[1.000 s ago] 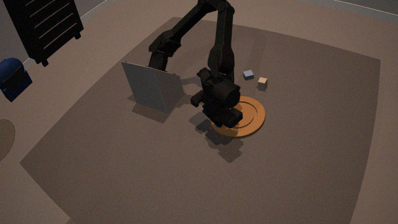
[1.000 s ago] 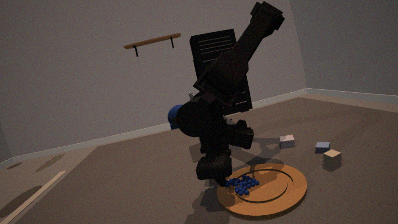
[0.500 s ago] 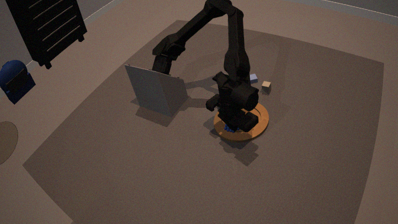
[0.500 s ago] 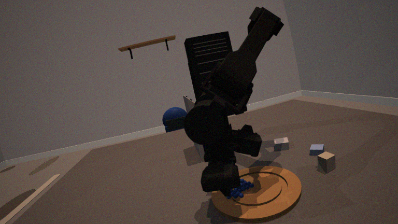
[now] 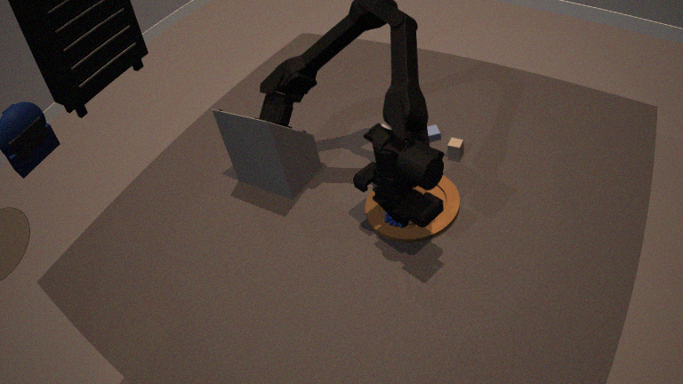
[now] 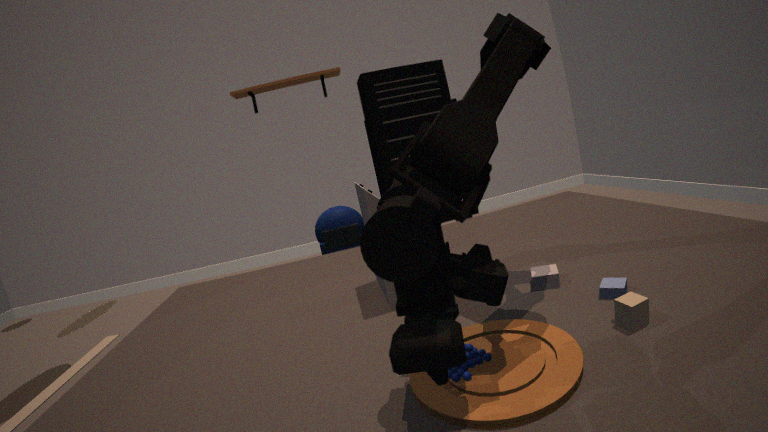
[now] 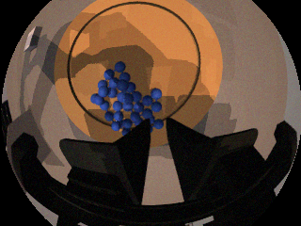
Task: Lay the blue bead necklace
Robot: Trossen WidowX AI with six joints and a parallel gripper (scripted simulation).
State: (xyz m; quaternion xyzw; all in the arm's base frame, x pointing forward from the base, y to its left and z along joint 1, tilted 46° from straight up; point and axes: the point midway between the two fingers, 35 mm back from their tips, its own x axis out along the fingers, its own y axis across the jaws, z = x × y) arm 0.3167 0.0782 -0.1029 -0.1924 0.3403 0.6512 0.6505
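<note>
Now: the tan cube 25 cm to the left of my gripper tip and 1 cm behind it. The rest, counted from my gripper tip: white block (22 cm to the left, 20 cm behind, 1 cm below); pale blue block (28 cm to the left, 10 cm behind, 1 cm below).
</note>
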